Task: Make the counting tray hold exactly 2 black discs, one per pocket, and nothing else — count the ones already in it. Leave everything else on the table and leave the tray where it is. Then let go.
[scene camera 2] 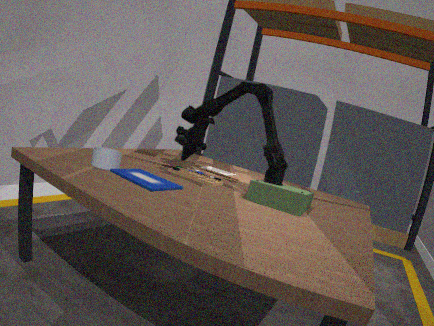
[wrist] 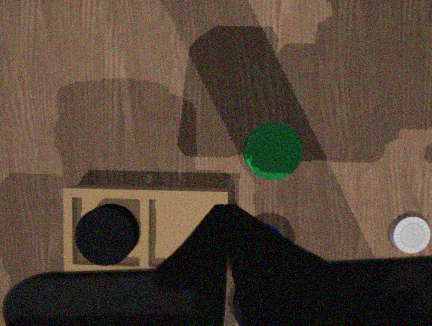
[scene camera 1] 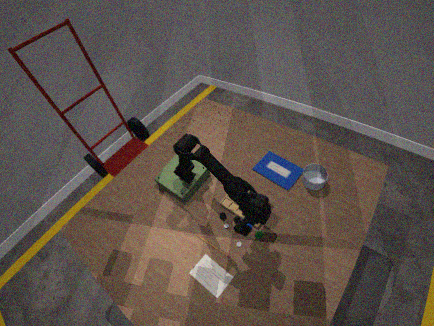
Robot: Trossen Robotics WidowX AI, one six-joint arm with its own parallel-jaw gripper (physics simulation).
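Note:
The tan counting tray (scene camera 1: pixel 229 203) (wrist: pixel 145 195) lies on the table, partly hidden by the arm. In the wrist view, a black disc (wrist: pixel 107 234) is at its left visible pocket; the pocket beside it shows bare tan where visible. The rest is hidden by the fingers. Another black disc (scene camera 1: pixel 223 216) lies beside the tray. My gripper (scene camera 1: pixel 243 228) (scene camera 2: pixel 186 158) (wrist: pixel 224 214) is shut and empty, above the tray's right edge in the wrist view. A green disc (scene camera 1: pixel 259 234) (wrist: pixel 273 151) lies off the tray. A blue disc (wrist: pixel 272 229) is mostly hidden behind a finger.
White discs (scene camera 1: pixel 226 226) (scene camera 1: pixel 239 244) lie near the tray; one white disc (wrist: pixel 411 235) shows at the wrist view's right. A blue mat (scene camera 1: pixel 288 181) (scene camera 2: pixel 170 187), a grey round container (scene camera 1: pixel 315 177) (scene camera 2: pixel 106 158), a paper sheet (scene camera 1: pixel 211 275) and the green arm base (scene camera 1: pixel 172 182) (scene camera 2: pixel 280 197) also stand or lie there.

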